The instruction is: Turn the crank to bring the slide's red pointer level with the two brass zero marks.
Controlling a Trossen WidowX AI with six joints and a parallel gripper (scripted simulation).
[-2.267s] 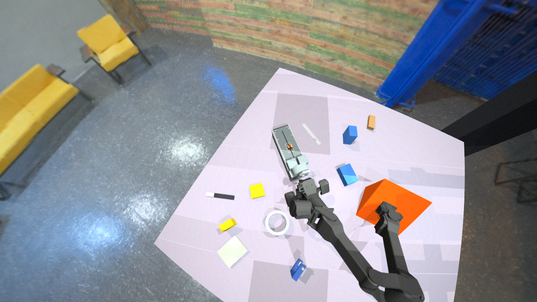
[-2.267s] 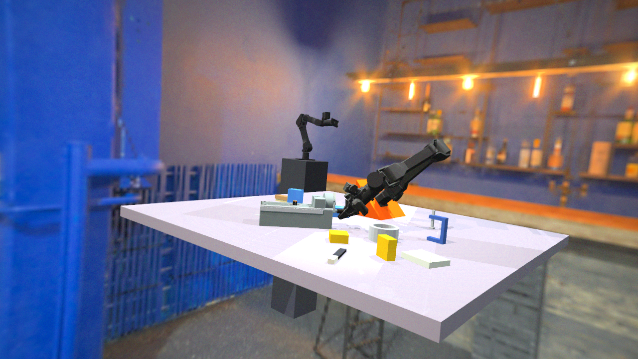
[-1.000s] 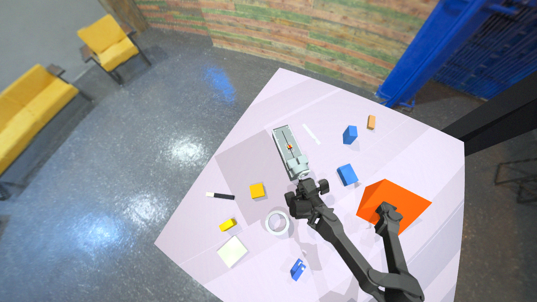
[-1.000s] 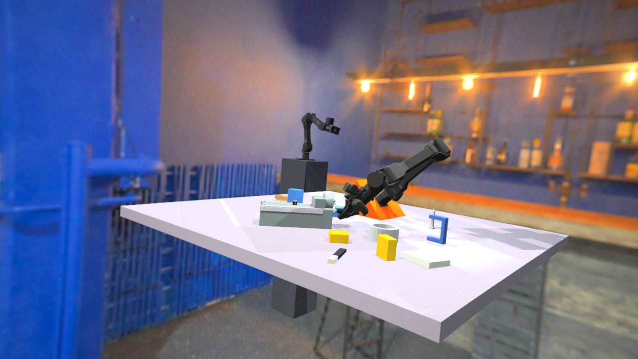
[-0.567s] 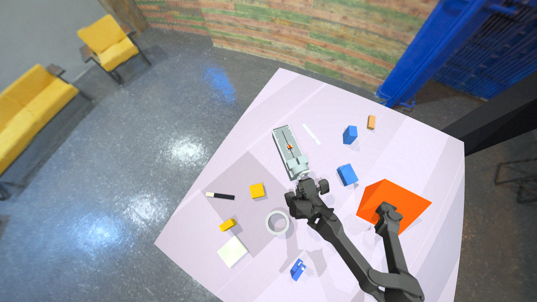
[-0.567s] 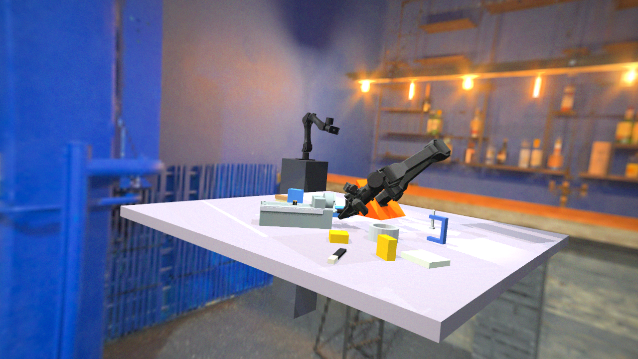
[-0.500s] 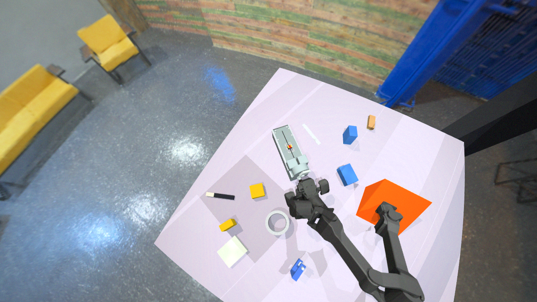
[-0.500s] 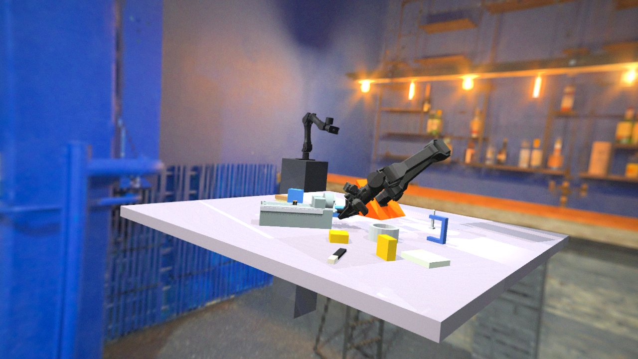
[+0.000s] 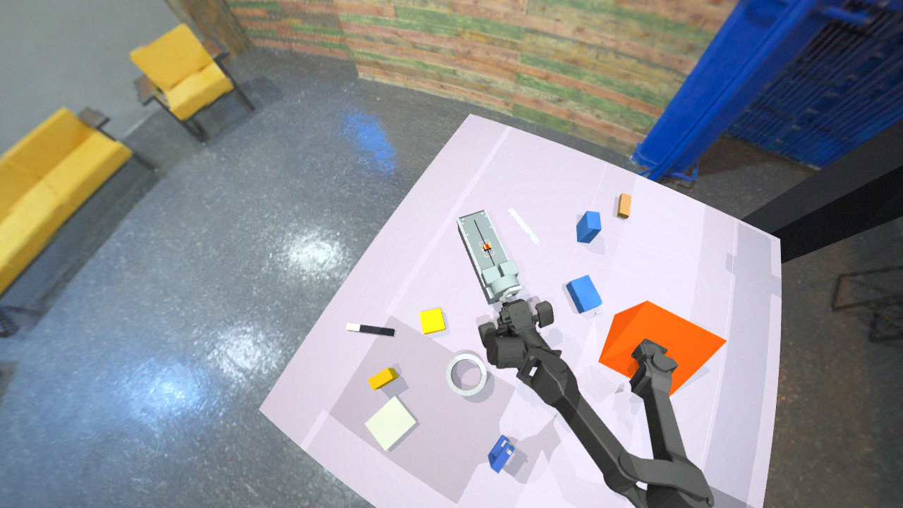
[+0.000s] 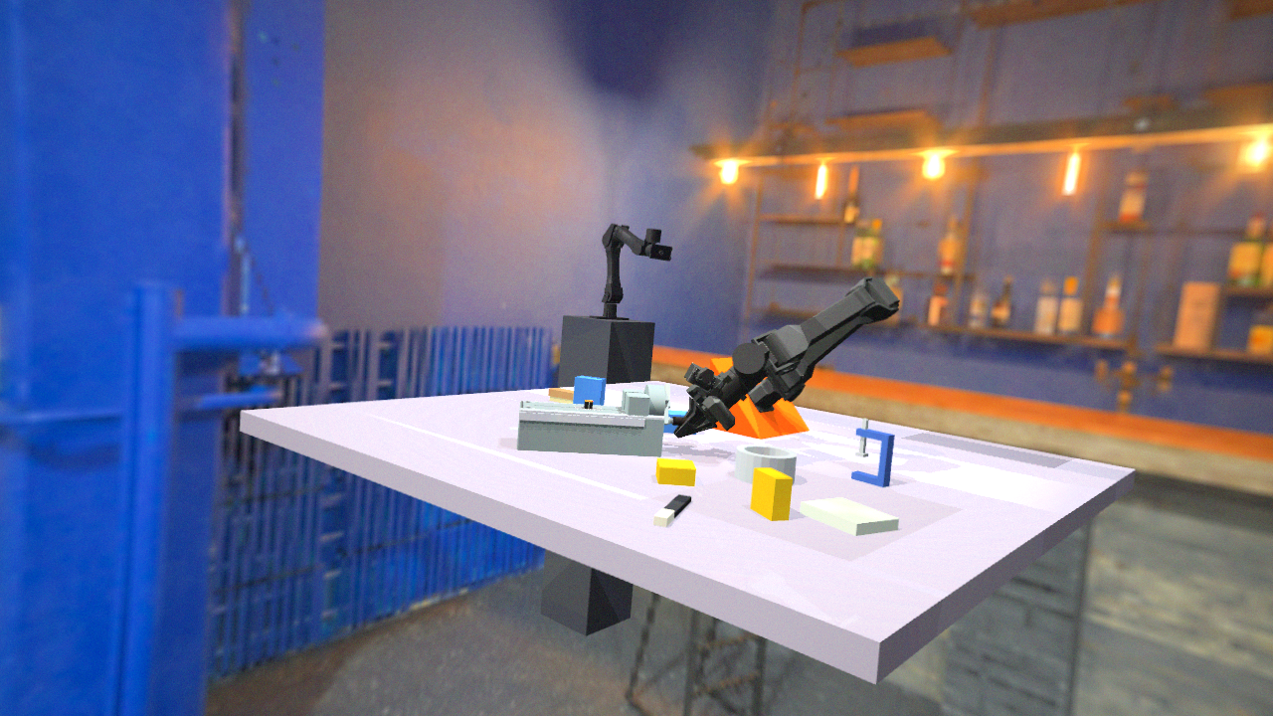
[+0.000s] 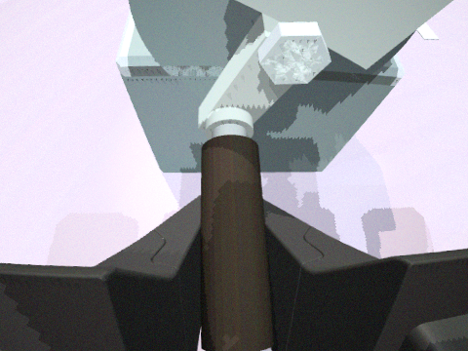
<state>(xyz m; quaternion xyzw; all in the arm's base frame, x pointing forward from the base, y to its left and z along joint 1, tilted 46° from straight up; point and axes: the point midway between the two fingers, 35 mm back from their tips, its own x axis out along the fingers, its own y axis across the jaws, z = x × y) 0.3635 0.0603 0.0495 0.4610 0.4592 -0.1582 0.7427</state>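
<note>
My gripper tip is now 1 cm past the brown crank handle, 1 cm to the right of it and 3 cm below it. Also, from my gripper tip: metal strip 6 cm ahead, 28 cm to the right, 3 cm below; blue clamp 15 cm behind, 32 cm to the left, 2 cm above; red pointer 12 cm ahead, 12 cm to the right, 5 cm above.
</note>
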